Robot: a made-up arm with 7 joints. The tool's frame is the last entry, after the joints.
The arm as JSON. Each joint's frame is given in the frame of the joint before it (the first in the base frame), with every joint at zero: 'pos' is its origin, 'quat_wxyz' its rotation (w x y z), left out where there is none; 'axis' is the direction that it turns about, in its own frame. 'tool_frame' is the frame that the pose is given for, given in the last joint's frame.
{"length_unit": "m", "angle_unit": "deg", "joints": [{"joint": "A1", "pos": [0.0, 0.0, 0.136], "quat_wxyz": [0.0, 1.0, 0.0, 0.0], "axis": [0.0, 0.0, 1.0]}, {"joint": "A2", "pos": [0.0, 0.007, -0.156], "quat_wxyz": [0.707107, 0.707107, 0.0, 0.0], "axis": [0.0, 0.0, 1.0]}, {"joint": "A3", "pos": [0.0, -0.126, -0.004], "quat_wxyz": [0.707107, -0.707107, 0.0, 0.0], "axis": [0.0, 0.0, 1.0]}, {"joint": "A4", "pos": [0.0, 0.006, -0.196], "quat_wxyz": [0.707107, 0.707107, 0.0, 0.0], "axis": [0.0, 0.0, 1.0]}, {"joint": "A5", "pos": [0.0, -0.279, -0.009], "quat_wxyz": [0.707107, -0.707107, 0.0, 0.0], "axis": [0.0, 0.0, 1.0]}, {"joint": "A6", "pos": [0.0, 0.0, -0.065], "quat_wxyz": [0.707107, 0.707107, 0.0, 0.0], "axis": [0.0, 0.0, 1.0]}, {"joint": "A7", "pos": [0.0, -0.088, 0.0], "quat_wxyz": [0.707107, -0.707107, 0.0, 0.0], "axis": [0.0, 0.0, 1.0]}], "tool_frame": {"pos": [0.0, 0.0, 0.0]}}
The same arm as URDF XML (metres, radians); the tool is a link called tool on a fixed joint. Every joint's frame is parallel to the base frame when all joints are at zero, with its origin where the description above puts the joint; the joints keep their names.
<robot name="arm">
<joint name="tool_fixed" type="fixed"><parent link="link7"/><child link="tool"/><origin xyz="0.0000 0.0000 0.0000" rpy="3.1416 0.0000 0.0000"/></joint>
<joint name="A7" type="continuous"><parent link="link6"/><child link="link7"/><origin xyz="0.0000 0.0000 0.0880" rpy="0.0000 0.0000 0.0000"/><axis xyz="0 0 -1"/></joint>
<joint name="A6" type="continuous"><parent link="link5"/><child link="link6"/><origin xyz="0.0000 0.0000 0.0650" rpy="0.0000 0.0000 0.0000"/><axis xyz="0 1 0"/></joint>
<joint name="A5" type="continuous"><parent link="link4"/><child link="link5"/><origin xyz="0.0000 -0.0090 0.2790" rpy="0.0000 0.0000 0.0000"/><axis xyz="0 0 -1"/></joint>
<joint name="A4" type="continuous"><parent link="link3"/><child link="link4"/><origin xyz="0.0000 -0.0060 0.1960" rpy="0.0000 0.0000 0.0000"/><axis xyz="0 1 0"/></joint>
<joint name="A3" type="continuous"><parent link="link2"/><child link="link3"/><origin xyz="0.0000 -0.0040 0.1260" rpy="0.0000 0.0000 0.0000"/><axis xyz="0 0 -1"/></joint>
<joint name="A2" type="continuous"><parent link="link1"/><child link="link2"/><origin xyz="0.0000 -0.0070 0.1560" rpy="0.0000 0.0000 0.0000"/><axis xyz="0 1 0"/></joint>
<joint name="A1" type="continuous"><parent link="base_link"/><child link="link1"/><origin xyz="0.0000 0.0000 0.1360" rpy="0.0000 0.0000 0.0000"/><axis xyz="0 0 -1"/></joint>
<link name="base_link"/>
<link name="link1"/>
<link name="link2"/>
<link name="link3"/>
<link name="link4"/>
<link name="link5"/>
<link name="link6"/>
<link name="link7"/>
<link name="tool"/>
</robot>

